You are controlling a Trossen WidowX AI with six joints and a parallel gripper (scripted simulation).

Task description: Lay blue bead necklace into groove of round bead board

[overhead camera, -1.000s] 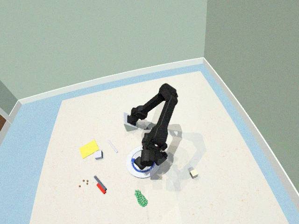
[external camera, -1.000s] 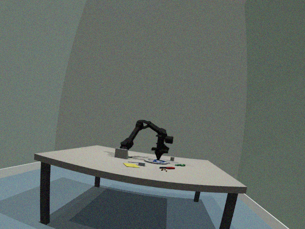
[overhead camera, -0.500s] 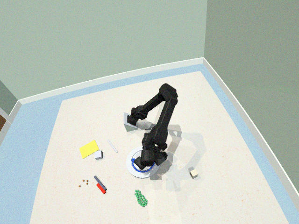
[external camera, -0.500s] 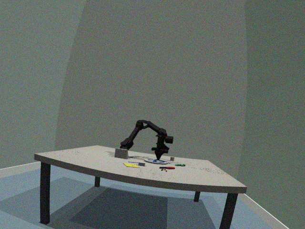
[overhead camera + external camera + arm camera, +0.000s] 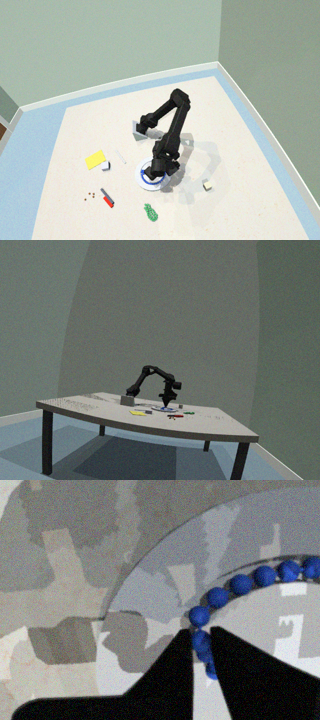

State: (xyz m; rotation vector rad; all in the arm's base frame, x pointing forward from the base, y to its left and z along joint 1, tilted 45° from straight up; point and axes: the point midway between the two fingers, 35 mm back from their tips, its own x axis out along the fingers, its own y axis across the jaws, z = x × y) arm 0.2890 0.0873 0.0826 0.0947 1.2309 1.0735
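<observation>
Now: the round bead board 10 mm behind my gripper tip, 60 mm to the right of it and 10 mm below it. Round my gripper tip: grey tool: 120 mm ahead, 310 mm to the right, 20 mm below; cream cube: 110 mm ahead, 200 mm to the left; stick: 140 mm behind, 250 mm to the right, 20 mm below.
</observation>
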